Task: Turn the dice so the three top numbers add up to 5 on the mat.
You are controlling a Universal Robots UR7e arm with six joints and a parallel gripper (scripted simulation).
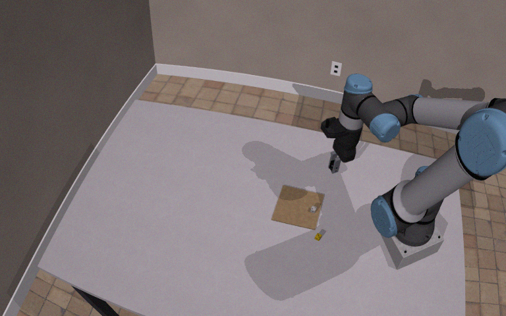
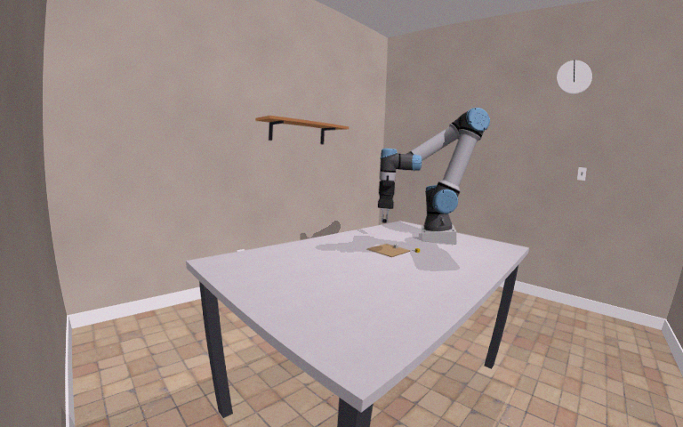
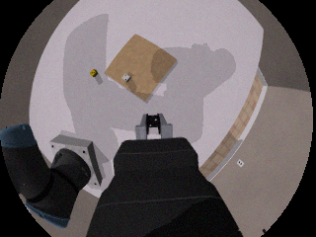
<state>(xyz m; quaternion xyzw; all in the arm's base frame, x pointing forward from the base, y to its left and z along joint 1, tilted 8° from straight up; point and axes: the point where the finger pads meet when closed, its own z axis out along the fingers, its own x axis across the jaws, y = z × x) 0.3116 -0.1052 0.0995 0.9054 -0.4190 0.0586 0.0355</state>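
Now: the mat 8 cm ahead of my hand, 10 cm to the left of it and 12 cm below it. The rest, counted from my hand: black die (1 cm below); white die (3 cm ahead, 10 cm to the left, 11 cm below); yellow die (1 cm behind, 20 cm to the left, 11 cm below).
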